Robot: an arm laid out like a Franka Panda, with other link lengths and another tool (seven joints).
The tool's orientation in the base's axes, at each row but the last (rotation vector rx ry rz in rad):
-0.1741 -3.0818 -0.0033
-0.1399 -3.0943 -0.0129
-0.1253 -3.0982 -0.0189
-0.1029 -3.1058 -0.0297
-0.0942 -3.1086 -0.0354
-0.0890 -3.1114 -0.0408
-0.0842 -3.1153 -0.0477
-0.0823 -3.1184 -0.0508
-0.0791 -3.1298 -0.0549
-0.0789 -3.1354 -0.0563
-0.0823 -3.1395 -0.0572
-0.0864 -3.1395 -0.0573
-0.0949 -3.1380 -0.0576
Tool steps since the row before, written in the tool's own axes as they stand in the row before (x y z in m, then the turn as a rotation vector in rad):
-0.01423 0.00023 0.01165 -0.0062 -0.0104 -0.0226
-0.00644 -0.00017 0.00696 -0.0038 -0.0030 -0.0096
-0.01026 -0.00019 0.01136 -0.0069 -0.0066 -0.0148
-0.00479 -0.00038 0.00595 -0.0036 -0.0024 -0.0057
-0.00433 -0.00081 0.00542 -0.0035 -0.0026 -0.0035
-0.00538 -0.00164 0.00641 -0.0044 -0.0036 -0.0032
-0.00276 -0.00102 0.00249 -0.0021 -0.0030 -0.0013
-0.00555 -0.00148 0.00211 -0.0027 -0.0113 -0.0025
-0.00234 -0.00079 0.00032 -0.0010 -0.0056 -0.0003
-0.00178 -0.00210 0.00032 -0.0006 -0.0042 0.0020
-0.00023 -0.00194 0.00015 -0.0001 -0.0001 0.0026
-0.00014 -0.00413 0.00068 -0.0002 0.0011 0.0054
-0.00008 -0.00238 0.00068 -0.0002 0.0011 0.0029
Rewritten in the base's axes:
0.01351 -0.00131 -0.01241 0.0062 -0.0111 0.0222
0.00609 -0.00068 -0.00724 0.0039 -0.0034 0.0094
0.00975 -0.00086 -0.01177 0.0069 -0.0073 0.0144
0.00455 -0.00057 -0.00612 0.0036 -0.0027 0.0055
0.00410 -0.00094 -0.00557 0.0034 -0.0029 0.0033
0.00510 -0.00177 -0.00660 0.0043 -0.0039 0.0030
0.00264 -0.00109 -0.00259 0.0020 -0.0031 0.0012
0.00542 -0.00170 -0.00228 0.0021 -0.0115 0.0021
0.00229 -0.00089 -0.00037 0.0007 -0.0057 0.0001
0.00167 -0.00217 -0.00040 0.0004 -0.0042 -0.0022
0.00013 -0.00194 -0.00022 0.0001 0.0000 -0.0026
-0.00009 -0.00410 -0.00083 0.0003 0.0013 -0.0054
-0.00006 -0.00235 -0.00077 0.0003 0.0012 -0.0029

